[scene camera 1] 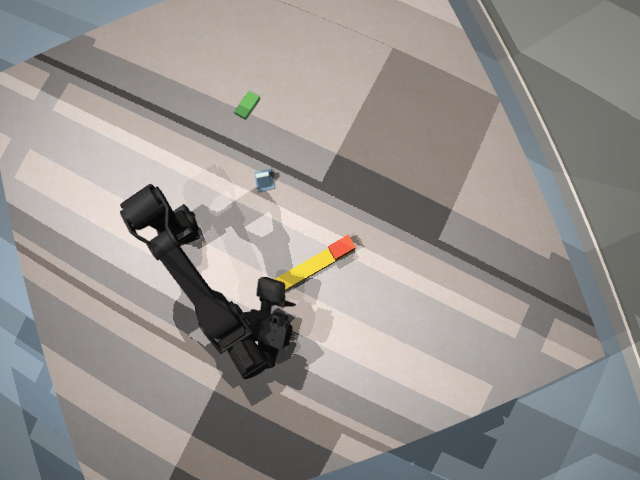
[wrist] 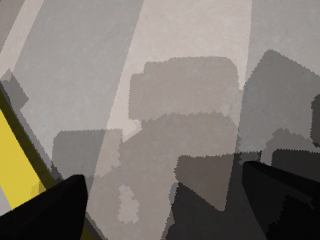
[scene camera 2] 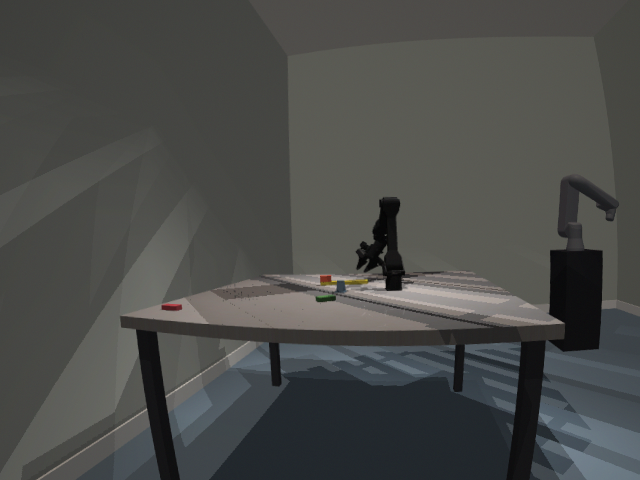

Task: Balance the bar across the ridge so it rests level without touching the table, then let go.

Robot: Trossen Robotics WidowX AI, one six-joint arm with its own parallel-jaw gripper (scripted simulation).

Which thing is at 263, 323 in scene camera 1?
My gripper.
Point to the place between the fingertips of my gripper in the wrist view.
165, 179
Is my gripper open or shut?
Open.
